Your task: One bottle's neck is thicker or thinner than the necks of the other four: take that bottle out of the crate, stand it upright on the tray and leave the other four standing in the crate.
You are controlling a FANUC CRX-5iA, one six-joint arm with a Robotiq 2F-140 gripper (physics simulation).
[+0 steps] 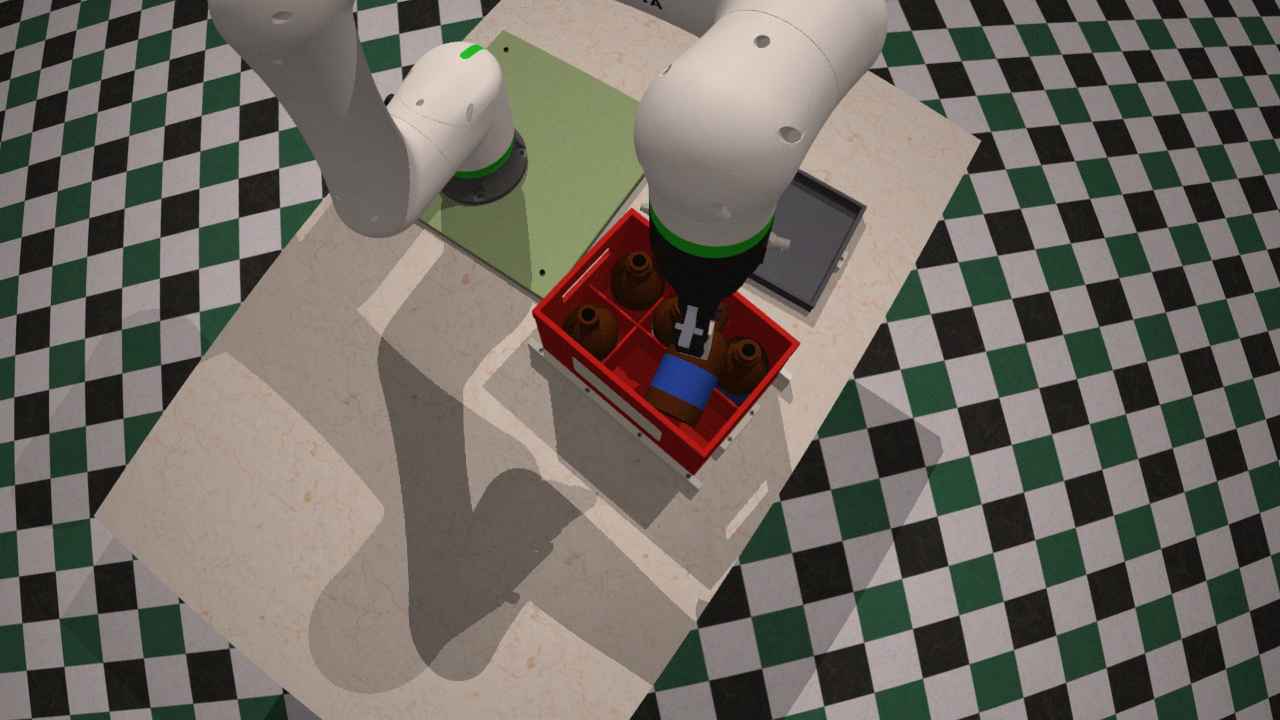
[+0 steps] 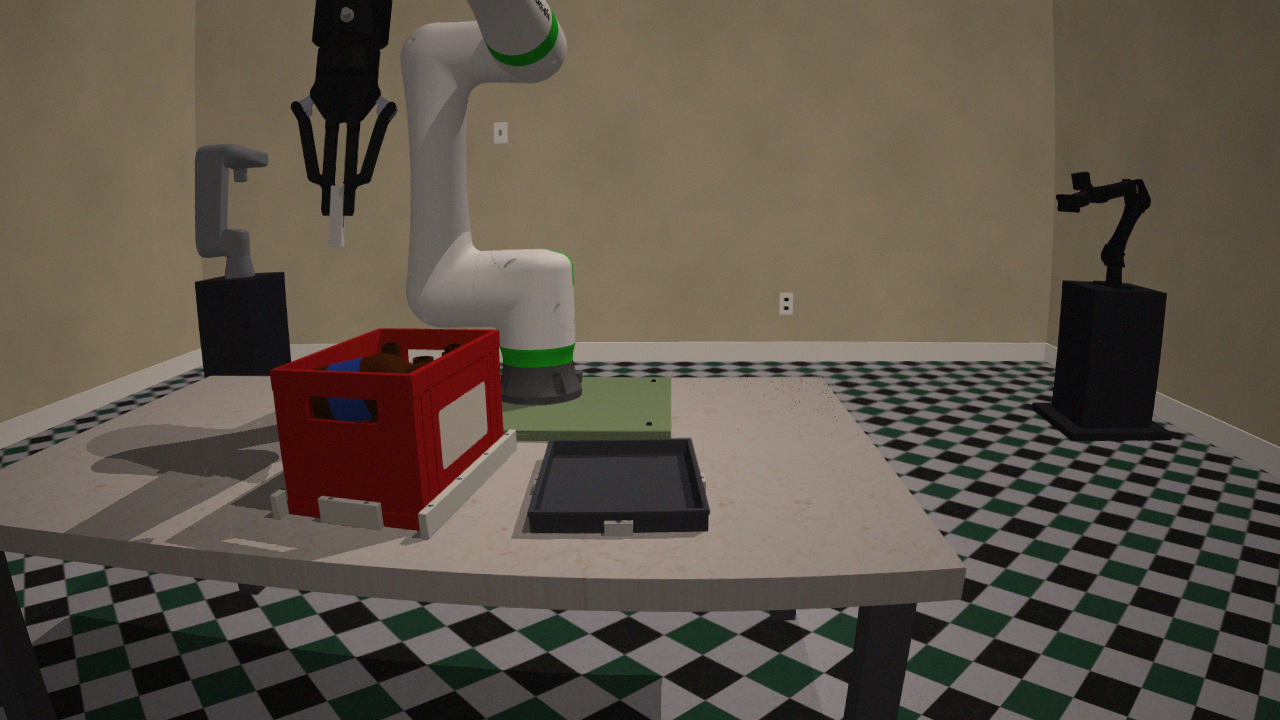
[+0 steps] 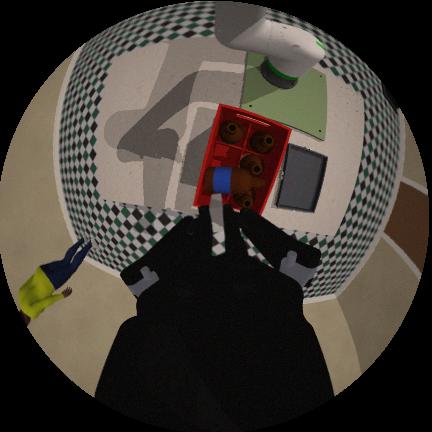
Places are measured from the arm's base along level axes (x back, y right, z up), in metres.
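Pixels of known places: gripper, fingertip midpoint: (image 2: pixel 336 246) (image 3: pixel 217 202); arm's base at its link origin: (image 1: pixel 479 162) (image 2: pixel 539 394) (image 3: pixel 278 73).
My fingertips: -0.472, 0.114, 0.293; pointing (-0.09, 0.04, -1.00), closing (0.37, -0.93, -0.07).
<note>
Ahead of a thing's pixels: the offset from my fingertips to its top centre, as dx, dy, dz. Level surfaces: height alone.
My gripper (image 1: pixel 694 343) (image 2: pixel 337 240) (image 3: pixel 217 202) is shut and empty, high above the red crate {+0.059, -0.039, -0.131} (image 1: pixel 751 399) (image 2: pixel 349 470) (image 3: pixel 272 170). A brown bottle with a blue label {+0.012, -0.039, -0.128} (image 1: pixel 682 382) (image 2: pixel 344 367) (image 3: pixel 222 180) lies tipped over across the crate's near end, its neck towards the tray side and over a corner bottle {-0.035, -0.083, -0.143} (image 1: pixel 744 362) (image 3: pixel 246 200). Three other brown bottles {+0.146, +0.006, -0.143} (image 1: pixel 590 331) (image 3: pixel 231 132), {+0.142, -0.089, -0.143} (image 1: pixel 637 279) (image 3: pixel 262 142), {+0.061, -0.079, -0.143} (image 1: pixel 666 317) (image 3: pixel 251 164) stand in their compartments. I cannot tell which neck differs. The dark tray (image 1: pixel 823 241) (image 2: pixel 617 483) (image 3: pixel 302 177) holds no bottle.
Pale rails {+0.055, -0.138, -0.276} (image 2: pixel 465 488) edge the crate's foot. The green base plate (image 1: pixel 572 161) (image 2: pixel 608 407) (image 3: pixel 305 107) lies behind the crate, with the arm's base (image 2: pixel 541 380) on it. The tray stands beside the crate on the table {dz -0.306} (image 2: pixel 805 519).
</note>
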